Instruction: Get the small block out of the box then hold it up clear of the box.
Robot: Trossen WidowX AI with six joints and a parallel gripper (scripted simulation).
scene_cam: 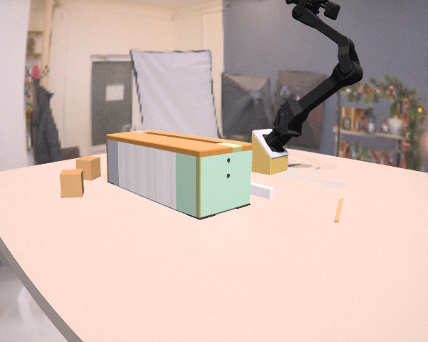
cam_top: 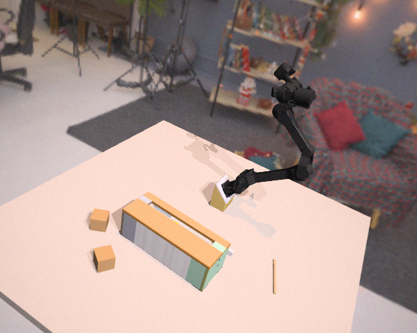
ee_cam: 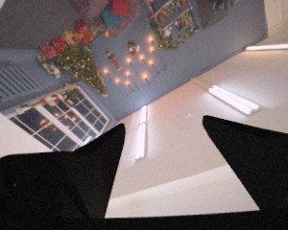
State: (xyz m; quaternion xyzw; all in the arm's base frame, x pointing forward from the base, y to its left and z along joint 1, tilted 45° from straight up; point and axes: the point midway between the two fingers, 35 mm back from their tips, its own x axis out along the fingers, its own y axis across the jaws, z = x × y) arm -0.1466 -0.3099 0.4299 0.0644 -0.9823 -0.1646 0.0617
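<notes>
My gripper tip is 600 mm short of the yellow block, 110 mm to the left of it and 510 mm above it. The rest, counted from my gripper tip: thin wooden stick: 440 mm ahead, 290 mm to the left, 590 mm below; then box: 580 mm ahead, 80 mm to the right, 530 mm below.
</notes>
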